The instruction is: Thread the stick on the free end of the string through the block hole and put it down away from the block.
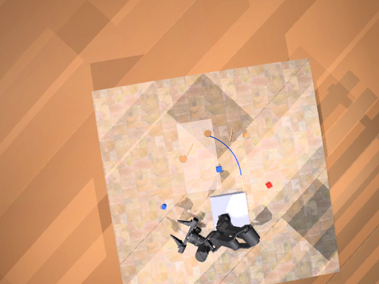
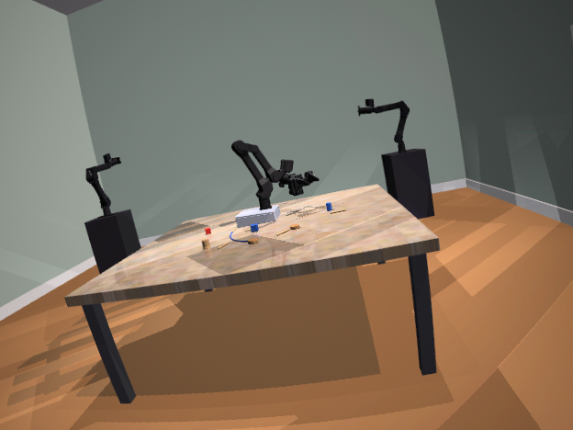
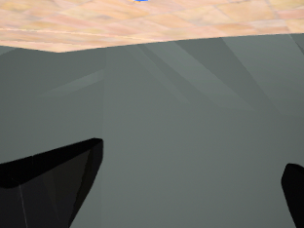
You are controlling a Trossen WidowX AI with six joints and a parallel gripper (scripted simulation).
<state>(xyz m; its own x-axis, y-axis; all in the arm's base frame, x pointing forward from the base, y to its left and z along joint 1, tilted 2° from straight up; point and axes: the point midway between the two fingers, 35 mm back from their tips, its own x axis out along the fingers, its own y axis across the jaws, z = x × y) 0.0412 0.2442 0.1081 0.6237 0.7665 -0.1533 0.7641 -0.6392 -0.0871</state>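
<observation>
Now: the blue cube 320 mm to the right of my gripper tip, 220 mm ahead of it and 130 mm below it. Round my gripper tip: thin wooden stick (430 mm to the right, 140 mm below, 130 mm ahead); then red cube (580 mm to the right, 130 mm below, 50 mm ahead); then blue cylinder (120 mm below, 90 mm ahead, 40 mm to the left).
</observation>
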